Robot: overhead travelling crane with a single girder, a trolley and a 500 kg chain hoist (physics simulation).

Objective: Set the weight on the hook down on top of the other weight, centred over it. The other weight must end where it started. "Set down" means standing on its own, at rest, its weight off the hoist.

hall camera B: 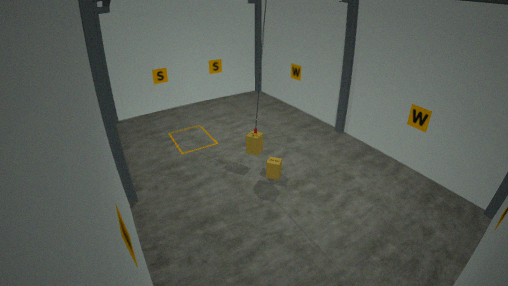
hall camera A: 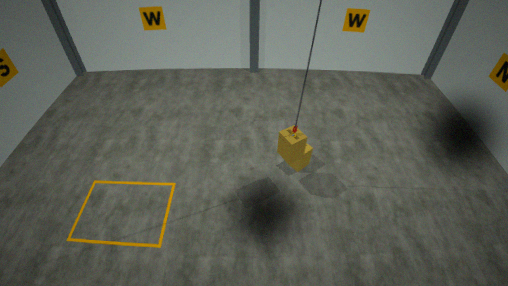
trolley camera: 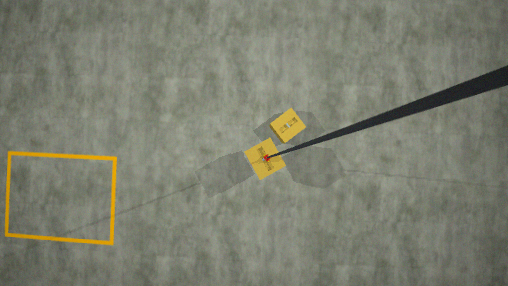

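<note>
A yellow weight (hall camera A: pixel 291 149) (hall camera B: pixel 254 144) (trolley camera: pixel 254 155) hangs upright from the red hook (hall camera A: pixel 295 129) (hall camera B: pixel 255 131) (trolley camera: pixel 266 158), clear of the floor, its shadows apart from it. The other yellow weight (hall camera A: pixel 309 151) (hall camera B: pixel 274 169) (trolley camera: pixel 295 131) stands upright on the floor. In the trolley view the hanging weight is to the lower left of the standing one, with a narrow gap between their outlines. In hall camera A it covers most of the standing weight. In hall camera B it appears higher and to the left. The undersides of both are hidden.
A yellow-orange square outline (hall camera A: pixel 135 183) (hall camera B: pixel 209 134) (trolley camera: pixel 114 200) is marked on the floor, well left of the weights in the trolley view. The chain (hall camera A: pixel 307 65) (trolley camera: pixel 380 117) runs up from the hook. Two dark blurred patches cover parts of hall camera A's view. Walls with columns surround the floor.
</note>
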